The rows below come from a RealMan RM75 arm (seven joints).
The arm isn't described. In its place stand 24 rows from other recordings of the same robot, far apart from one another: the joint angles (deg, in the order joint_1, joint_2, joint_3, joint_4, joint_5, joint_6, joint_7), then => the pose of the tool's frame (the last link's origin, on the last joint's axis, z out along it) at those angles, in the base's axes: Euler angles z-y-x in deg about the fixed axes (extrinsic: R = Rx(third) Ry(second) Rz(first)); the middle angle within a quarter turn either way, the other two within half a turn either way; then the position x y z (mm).
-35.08 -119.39 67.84 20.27 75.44 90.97 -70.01 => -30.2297, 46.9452, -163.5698, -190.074, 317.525, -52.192
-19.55 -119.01 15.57 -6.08 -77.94 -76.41 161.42 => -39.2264, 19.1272, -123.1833, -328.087, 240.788, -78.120
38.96 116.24 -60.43 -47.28 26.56 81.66 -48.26 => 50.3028, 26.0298, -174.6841, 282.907, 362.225, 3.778
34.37 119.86 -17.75 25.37 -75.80 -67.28 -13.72 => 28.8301, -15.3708, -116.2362, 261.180, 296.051, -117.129
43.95 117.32 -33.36 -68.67 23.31 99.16 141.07 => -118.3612, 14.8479, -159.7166, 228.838, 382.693, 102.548
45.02 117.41 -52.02 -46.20 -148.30 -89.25 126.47 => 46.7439, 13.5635, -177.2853, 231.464, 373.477, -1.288
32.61 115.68 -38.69 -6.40 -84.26 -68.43 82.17 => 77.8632, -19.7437, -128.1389, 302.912, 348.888, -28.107
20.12 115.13 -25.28 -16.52 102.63 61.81 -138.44 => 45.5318, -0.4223, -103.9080, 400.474, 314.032, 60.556
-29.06 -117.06 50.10 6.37 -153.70 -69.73 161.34 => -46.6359, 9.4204, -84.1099, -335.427, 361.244, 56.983
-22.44 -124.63 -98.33 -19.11 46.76 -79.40 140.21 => -40.1645, 41.0911, -128.9180, -230.227, 292.206, -77.722
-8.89 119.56 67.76 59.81 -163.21 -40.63 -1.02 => 44.2762, -4.5549, -95.1901, 291.801, 265.581, -10.635
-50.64 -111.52 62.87 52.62 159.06 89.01 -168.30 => -70.3441, -34.4697, -168.0542, -210.629, 416.176, 54.470
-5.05 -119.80 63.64 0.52 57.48 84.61 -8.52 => -31.1109, 14.6336, -120.4573, -366.691, 157.435, -60.977
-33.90 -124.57 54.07 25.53 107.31 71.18 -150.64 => -107.5343, 19.7724, -161.4574, -239.902, 325.331, -97.024
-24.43 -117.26 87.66 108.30 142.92 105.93 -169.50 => -43.3261, -24.5624, -167.7353, -134.688, 280.616, 32.702
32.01 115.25 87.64 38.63 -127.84 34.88 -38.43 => 46.1938, 22.1148, -147.7808, 304.978, 382.361, -56.427
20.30 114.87 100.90 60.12 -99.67 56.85 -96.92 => 12.3172, -8.3821, -147.2257, 237.413, 363.346, 0.293
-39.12 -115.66 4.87 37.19 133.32 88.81 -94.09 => -55.0398, 19.0640, -139.7953, -284.673, 371.510, 67.259
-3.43 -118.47 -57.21 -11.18 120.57 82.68 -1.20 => -38.3011, -10.2401, -67.8653, -418.473, 189.101, 54.267
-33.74 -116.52 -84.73 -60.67 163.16 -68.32 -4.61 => -57.6298, -43.8283, -155.7091, -259.239, 368.515, -29.471
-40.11 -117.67 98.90 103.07 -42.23 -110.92 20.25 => -16.6105, -29.0565, -177.7138, -69.727, 269.090, -10.132
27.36 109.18 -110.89 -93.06 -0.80 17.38 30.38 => 36.2593, -17.9950, -115.1291, 48.995, 392.960, 31.294
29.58 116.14 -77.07 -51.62 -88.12 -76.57 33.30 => -37.7473, -27.2047, -165.8861, 170.735, 350.002, -20.864
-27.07 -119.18 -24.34 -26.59 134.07 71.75 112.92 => 77.7876, 36.8090, -114.2025, -203.933, 296.981, -97.910
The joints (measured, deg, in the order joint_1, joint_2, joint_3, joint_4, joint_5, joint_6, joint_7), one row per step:
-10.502 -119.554 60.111 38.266 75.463 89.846 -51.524
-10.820 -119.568 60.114 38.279 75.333 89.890 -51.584
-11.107 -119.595 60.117 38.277 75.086 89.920 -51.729
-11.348 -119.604 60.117 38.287 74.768 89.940 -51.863
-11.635 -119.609 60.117 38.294 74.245 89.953 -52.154
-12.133 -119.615 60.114 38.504 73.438 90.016 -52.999
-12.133 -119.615 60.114 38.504 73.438 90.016 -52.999
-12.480 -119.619 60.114 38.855 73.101 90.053 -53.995
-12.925 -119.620 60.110 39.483 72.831 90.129 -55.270
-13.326 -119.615 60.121 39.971 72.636 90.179 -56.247
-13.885 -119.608 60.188 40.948 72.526 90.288 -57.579
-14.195 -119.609 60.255 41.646 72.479 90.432 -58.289
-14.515 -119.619 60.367 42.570 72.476 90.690 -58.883
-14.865 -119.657 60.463 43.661 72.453 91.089 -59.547
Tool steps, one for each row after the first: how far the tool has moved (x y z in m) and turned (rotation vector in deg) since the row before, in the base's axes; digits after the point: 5 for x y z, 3 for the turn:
0.00174 0.00166 0.00022 0.044 -0.151 -0.316
0.00169 0.00162 0.00035 0.070 -0.290 -0.200
0.00147 0.00153 0.00063 0.141 -0.307 -0.152
0.00182 0.00199 0.00108 0.188 -0.530 -0.079
0.00360 0.00356 0.00219 0.124 -0.979 -0.152
0.00000 0.00000 0.00000 0.000 0.000 0.000
0.00281 0.00253 0.00156 -0.234 -0.665 -0.070
0.00396 0.00324 0.00214 -0.334 -0.674 -0.274
0.00336 0.00271 0.00162 -0.277 -0.491 -0.282
0.00548 0.00381 0.00247 -0.387 -0.435 -0.712
0.00365 0.00206 0.00161 -0.183 -0.183 -0.616
0.00454 0.00201 0.00188 -0.097 -0.044 -0.981
0.00546 0.00197 0.00223 -0.096 -0.108 -1.212

